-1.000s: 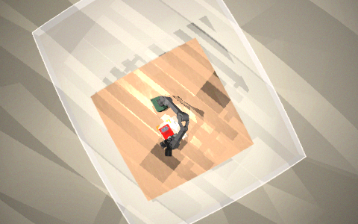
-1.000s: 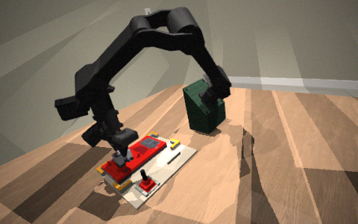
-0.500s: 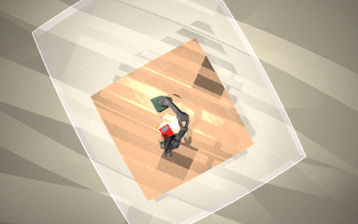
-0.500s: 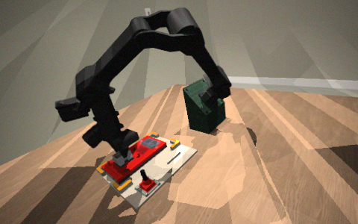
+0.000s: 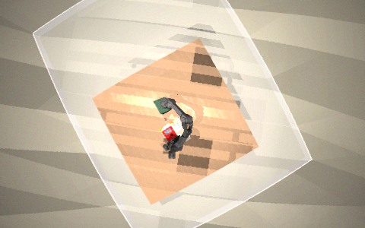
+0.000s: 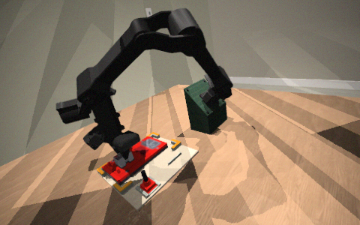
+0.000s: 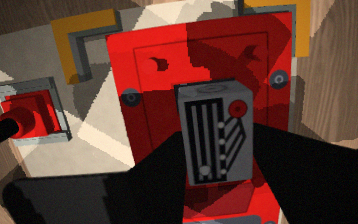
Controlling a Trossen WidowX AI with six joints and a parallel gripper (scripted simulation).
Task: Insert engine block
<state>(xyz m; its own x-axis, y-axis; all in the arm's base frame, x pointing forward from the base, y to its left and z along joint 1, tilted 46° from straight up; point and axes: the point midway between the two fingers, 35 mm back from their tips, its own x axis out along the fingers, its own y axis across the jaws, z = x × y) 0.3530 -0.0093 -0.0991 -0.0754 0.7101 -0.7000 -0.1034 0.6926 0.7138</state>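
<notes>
My gripper tip is now 10 mm above the grey engine block.
</notes>
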